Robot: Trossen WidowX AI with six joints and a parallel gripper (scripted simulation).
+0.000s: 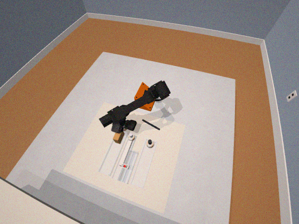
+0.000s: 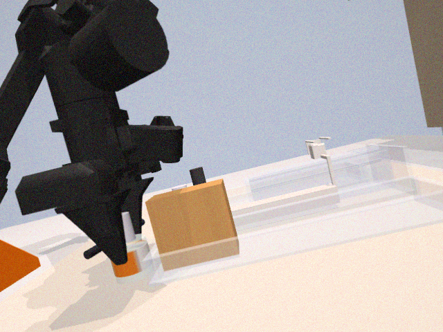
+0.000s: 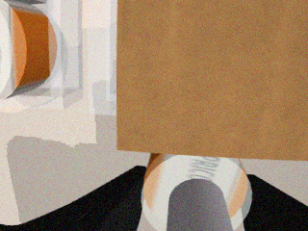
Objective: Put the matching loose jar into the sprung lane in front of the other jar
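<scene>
Right now the brown box is 7 cm ahead of my gripper tip, 1 cm to the right of it and 2 cm above it. The rest, counted from my gripper tip: sprung lane (21 cm ahead, 8 cm to the left); black rod (6 cm behind, 17 cm to the left, 1 cm below); pusher plate (17 cm ahead, 9 cm to the left, 3 cm above).
</scene>
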